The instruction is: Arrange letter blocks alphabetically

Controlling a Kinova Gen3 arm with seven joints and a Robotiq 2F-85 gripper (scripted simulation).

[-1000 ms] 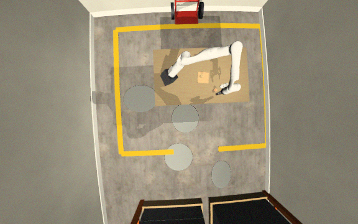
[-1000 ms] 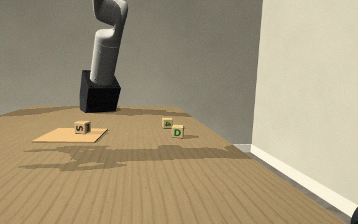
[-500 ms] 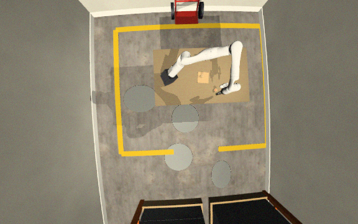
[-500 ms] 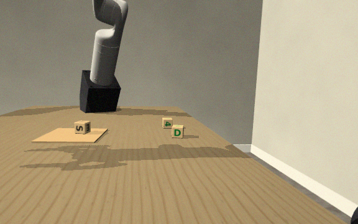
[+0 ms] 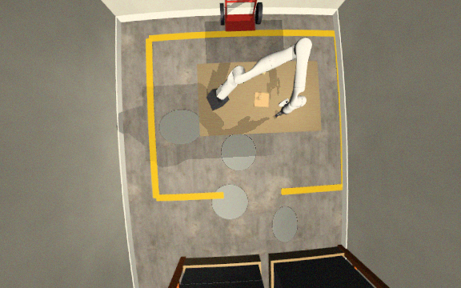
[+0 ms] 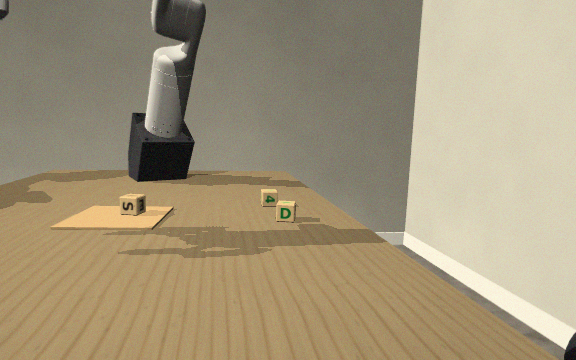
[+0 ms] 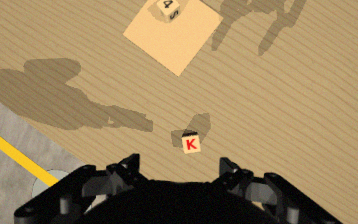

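Now: hand 15 cm past the tan mat, 16 cm to the right of it and 14 cm above it.
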